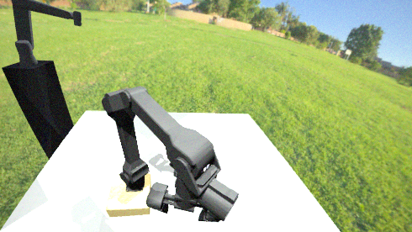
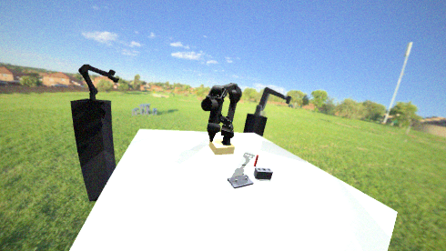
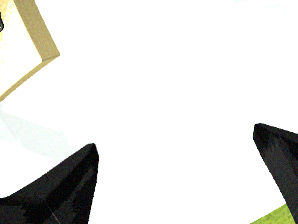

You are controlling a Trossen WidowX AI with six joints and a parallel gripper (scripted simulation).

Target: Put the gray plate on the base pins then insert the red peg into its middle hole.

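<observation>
Right now my gripper tip is 270 mm to the right of the gray plate, 170 mm short of it and 130 mm above it. The rest, counted from my gripper tip: red peg: 300 mm to the left, 130 mm below, 60 mm ahead; then gray base: 180 mm ahead, 160 mm below, 120 mm to the left.
</observation>
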